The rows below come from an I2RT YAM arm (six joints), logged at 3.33 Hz.
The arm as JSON. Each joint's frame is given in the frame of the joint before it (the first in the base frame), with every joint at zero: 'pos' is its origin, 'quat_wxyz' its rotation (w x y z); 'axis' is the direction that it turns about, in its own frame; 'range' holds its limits. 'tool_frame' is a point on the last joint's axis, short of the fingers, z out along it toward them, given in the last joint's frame.
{
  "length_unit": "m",
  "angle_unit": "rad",
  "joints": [
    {
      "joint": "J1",
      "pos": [
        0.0,
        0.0,
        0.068
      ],
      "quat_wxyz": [
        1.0,
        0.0,
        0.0,
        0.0
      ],
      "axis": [
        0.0,
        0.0,
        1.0
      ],
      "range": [
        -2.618,
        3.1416
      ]
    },
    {
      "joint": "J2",
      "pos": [
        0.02,
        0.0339,
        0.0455
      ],
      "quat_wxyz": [
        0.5,
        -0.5,
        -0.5,
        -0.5
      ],
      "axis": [
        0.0,
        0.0,
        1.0
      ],
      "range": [
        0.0,
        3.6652
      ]
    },
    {
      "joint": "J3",
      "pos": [
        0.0,
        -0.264,
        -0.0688
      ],
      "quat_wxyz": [
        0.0,
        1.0,
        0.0,
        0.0
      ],
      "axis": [
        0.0,
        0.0,
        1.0
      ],
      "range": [
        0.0,
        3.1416
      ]
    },
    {
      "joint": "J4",
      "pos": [
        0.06,
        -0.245,
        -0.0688
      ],
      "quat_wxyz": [
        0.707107,
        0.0,
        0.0,
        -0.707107
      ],
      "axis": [
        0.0,
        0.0,
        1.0
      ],
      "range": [
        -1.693,
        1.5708
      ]
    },
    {
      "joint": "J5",
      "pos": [
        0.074,
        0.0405,
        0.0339
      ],
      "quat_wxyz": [
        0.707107,
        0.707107,
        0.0,
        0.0
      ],
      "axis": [
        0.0,
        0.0,
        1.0
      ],
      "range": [
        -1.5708,
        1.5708
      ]
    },
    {
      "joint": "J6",
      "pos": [
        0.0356,
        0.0,
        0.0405
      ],
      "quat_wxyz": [
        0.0,
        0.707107,
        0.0,
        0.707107
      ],
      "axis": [
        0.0,
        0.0,
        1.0
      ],
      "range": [
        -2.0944,
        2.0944
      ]
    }
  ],
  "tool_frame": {
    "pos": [
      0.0,
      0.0,
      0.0
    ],
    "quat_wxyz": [
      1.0,
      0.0,
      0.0,
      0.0
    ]
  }
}
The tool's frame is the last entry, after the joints.
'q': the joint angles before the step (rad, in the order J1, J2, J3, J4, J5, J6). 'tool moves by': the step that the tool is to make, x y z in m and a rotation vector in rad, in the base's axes. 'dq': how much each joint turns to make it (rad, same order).
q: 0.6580, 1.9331, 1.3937, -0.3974, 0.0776, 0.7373
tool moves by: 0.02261, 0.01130, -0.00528, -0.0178, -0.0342, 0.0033
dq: -0.0094, 0.0921, 0.1047, 0.0064, 0.0203, -0.0312
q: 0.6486, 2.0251, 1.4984, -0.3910, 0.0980, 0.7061
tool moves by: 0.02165, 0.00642, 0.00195, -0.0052, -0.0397, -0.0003
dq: -0.0162, 0.0697, 0.1042, -0.0027, 0.0120, -0.0299
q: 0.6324, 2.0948, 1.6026, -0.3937, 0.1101, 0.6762
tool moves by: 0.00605, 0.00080, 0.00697, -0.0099, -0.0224, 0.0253
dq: -0.0065, 0.0099, 0.0391, -0.0128, -0.0040, -0.0382
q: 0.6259, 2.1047, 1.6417, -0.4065, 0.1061, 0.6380
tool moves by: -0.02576, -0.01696, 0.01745, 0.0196, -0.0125, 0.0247
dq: 0.0013, -0.1384, -0.1404, 0.0248, -0.0218, -0.0122
